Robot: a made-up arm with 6 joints. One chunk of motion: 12 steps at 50 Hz.
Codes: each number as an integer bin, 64 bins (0 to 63) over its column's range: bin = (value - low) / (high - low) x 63, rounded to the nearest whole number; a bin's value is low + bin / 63 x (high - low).
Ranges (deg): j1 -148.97..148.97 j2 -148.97..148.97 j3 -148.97..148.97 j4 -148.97..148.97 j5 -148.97..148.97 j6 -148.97..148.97
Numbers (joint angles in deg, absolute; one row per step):
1: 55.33 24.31 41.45 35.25 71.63 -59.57
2: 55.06 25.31 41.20 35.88 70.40 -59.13
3: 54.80 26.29 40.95 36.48 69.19 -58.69
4: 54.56 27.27 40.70 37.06 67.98 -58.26
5: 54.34 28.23 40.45 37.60 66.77 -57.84
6: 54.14 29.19 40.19 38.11 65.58 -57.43
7: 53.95 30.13 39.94 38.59 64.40 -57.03
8: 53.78 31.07 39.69 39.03 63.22 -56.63
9: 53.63 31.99 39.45 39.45 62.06 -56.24
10: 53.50 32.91 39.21 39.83 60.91 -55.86
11: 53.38 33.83 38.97 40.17 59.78 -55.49
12: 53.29 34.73 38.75 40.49 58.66 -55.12
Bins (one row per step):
1: 43 37 40 39 47 19
2: 43 37 40 39 46 19
3: 43 37 40 39 46 19
4: 43 37 40 39 46 19
5: 43 37 40 39 46 19
6: 43 38 40 40 45 19
7: 43 38 40 40 45 19
8: 43 38 40 40 45 20
9: 43 38 40 40 45 20
10: 43 38 40 40 44 20
11: 43 39 40 40 44 20
12: 43 39 40 40 44 20

